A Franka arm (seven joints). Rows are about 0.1 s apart.
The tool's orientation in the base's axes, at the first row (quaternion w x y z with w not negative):
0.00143, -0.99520, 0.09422, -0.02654
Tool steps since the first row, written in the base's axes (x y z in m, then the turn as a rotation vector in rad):
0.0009, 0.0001, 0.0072, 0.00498, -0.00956, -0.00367
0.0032, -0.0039, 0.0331, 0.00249, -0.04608, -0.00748
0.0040, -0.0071, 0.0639, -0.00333, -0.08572, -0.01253
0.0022, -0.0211, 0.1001, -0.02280, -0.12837, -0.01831
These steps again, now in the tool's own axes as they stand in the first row. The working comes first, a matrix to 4 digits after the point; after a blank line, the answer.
The tool's axes in the first row as the columns of a matrix, in the base's axes (used below as rounded here):
0.9808, -0.1875, 0.0531
-0.1876, -0.9822, -0.0022
0.0526, -0.0078, -0.9986

0.0012, -0.0003, -0.0071, 0.00648, 0.00848, 0.00395
0.0056, 0.0030, -0.0329, 0.01069, 0.04485, 0.00770
0.0086, 0.0057, -0.0636, 0.01216, 0.08492, 0.01252
0.0114, 0.0195, -0.0998, 0.00076, 0.13050, 0.01736

